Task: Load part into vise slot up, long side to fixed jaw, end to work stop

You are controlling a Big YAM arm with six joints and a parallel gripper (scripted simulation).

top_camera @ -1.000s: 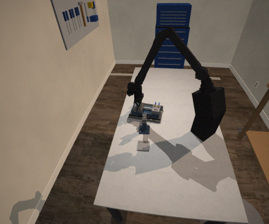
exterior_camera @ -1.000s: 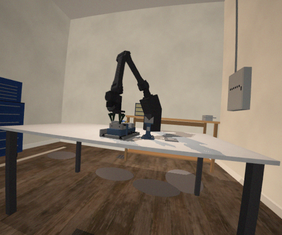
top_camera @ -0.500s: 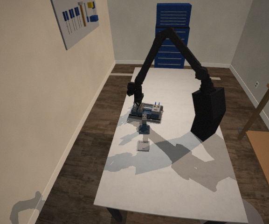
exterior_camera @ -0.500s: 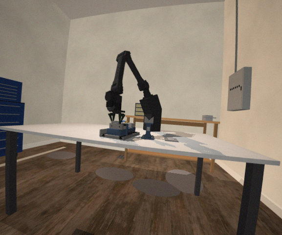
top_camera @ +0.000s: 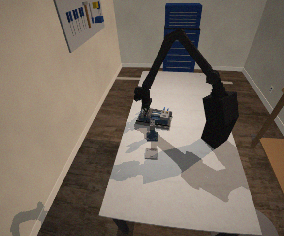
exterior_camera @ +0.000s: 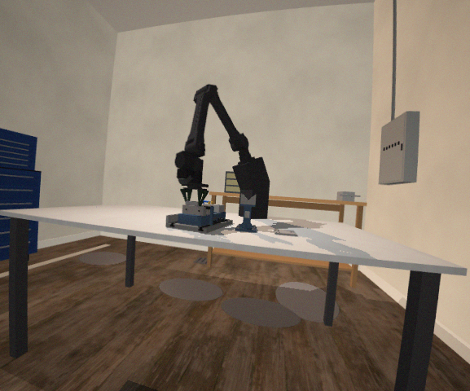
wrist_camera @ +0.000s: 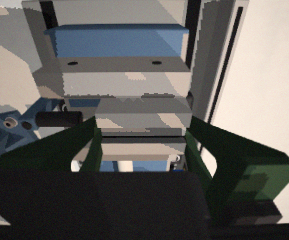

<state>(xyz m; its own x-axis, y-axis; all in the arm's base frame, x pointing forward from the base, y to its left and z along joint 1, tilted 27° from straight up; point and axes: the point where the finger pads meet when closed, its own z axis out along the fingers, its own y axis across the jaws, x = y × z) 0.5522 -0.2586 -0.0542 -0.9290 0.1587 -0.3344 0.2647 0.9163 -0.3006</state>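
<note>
My gripper is now right at the part. The rest, counted from my hand: moving jaw (3 cm to the left, 3 cm behind, 2 cm below); fixed jaw (3 cm ahead, 2 cm below, 1 cm to the left); work stop rod (6 cm to the left, 2 cm ahead, 1 cm below).
</note>
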